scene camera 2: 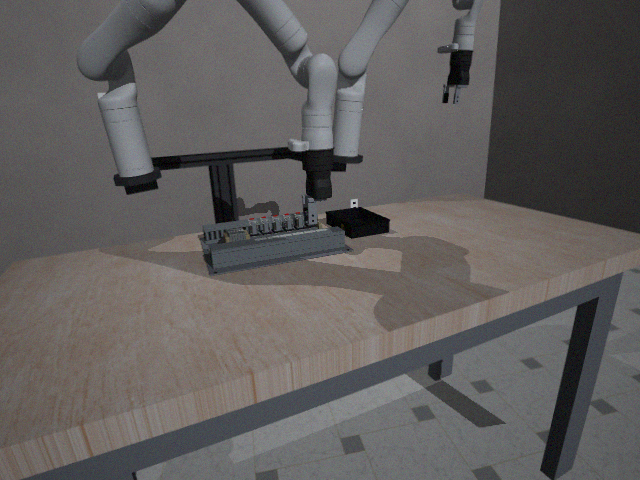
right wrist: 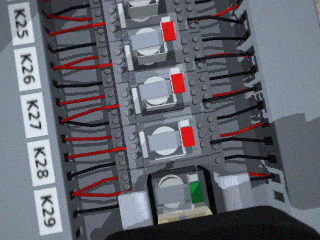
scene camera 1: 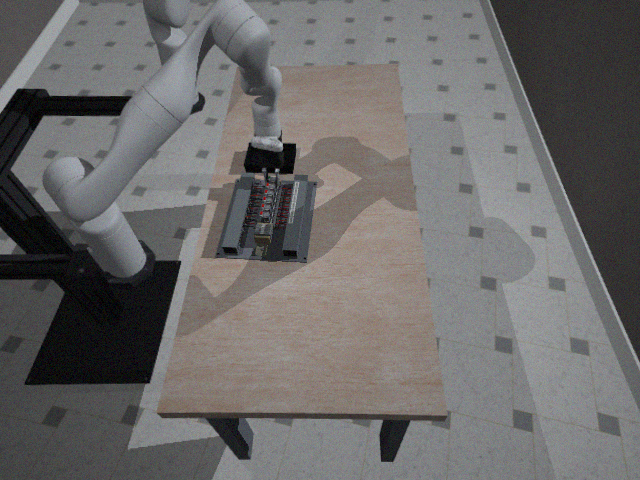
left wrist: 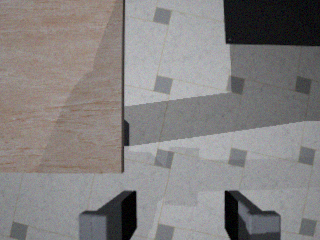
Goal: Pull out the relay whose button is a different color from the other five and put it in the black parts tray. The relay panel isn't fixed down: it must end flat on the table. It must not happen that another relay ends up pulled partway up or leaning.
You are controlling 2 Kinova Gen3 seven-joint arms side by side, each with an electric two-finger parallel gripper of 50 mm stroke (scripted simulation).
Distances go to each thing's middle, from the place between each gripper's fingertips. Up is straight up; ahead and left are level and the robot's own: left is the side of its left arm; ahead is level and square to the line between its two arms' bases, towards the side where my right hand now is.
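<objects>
With my right hand (scene camera 2: 310, 222) I am 1 cm above the green-button relay (right wrist: 178, 192). The black parts tray (scene camera 2: 357, 222) is 15 cm to the left of my right hand, 2 cm behind it and 4 cm below it. The grey relay panel (scene camera 1: 286, 238) is 10 cm to the right of my right hand, 1 cm behind it and 4 cm below it.
From my left hand (scene camera 2: 450, 103), the black parts tray is 56 cm to the right, 27 cm ahead and 33 cm below. The green-button relay is 70 cm to the right of my left hand, 30 cm ahead of it and 30 cm below it. The grey relay panel is 81 cm to the right of my left hand, 29 cm ahead of it and 32 cm below it.
</objects>
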